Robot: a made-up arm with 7 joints.
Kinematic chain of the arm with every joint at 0, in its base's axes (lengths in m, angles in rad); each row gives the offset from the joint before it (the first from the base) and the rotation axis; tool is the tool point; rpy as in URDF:
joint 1: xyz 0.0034 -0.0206 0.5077 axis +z
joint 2: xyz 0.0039 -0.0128 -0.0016 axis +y
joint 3: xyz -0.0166 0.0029 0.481 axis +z
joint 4: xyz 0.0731 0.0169 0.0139 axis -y
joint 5: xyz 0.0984 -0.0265 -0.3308 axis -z
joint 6: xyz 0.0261 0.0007 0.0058 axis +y
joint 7: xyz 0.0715 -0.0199 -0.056 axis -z
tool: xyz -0.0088 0.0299 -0.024 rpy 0 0 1.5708
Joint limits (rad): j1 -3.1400..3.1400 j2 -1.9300..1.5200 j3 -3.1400..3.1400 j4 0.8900..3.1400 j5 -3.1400..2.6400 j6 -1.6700..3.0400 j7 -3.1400..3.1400
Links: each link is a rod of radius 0.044 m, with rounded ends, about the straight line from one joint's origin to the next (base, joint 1, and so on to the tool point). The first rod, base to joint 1, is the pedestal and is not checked.
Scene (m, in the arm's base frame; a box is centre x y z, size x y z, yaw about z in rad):
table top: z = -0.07
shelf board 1: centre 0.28 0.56 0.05 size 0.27 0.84 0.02 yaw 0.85
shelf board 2: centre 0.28 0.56 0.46 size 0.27 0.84 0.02 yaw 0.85
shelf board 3: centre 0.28 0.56 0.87 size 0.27 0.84 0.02 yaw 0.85
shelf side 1: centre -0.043 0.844 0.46 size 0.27 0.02 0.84 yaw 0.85
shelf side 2: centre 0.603 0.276 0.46 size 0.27 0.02 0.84 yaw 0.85
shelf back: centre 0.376 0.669 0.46 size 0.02 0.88 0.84 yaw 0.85
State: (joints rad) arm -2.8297 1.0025 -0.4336 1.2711 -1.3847 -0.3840 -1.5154
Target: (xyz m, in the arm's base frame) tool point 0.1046 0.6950 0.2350
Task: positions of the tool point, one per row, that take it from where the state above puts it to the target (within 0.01 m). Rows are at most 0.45 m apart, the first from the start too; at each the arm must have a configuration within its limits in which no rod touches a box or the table.
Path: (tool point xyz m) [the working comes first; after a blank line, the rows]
Joints at the target: -1.1493 -1.6748 1.7909 1.6091 -1.5176 -0.7058 -1.5557
Straight joint move there: touches shelf board 2, shelf board 3, shelf back.

1: -0.5380 -0.4395 0.5436
2: -0.2164 -0.6186 0.6921
3: 0.1375 -0.5593 0.8246
4: 0.3674 -0.2959 0.9175
5: 0.3785 0.0423 0.9536
6: 0.1858 0.2991 0.9265
7: -0.1006 0.3746 0.8428
8: -0.1779 0.4678 0.6903
9: -0.1585 0.5284 0.4707
10: -0.0656 0.5012 0.2350
11: 0.0161 0.6122 0.2334
12: 0.1046 0.6950 0.2350

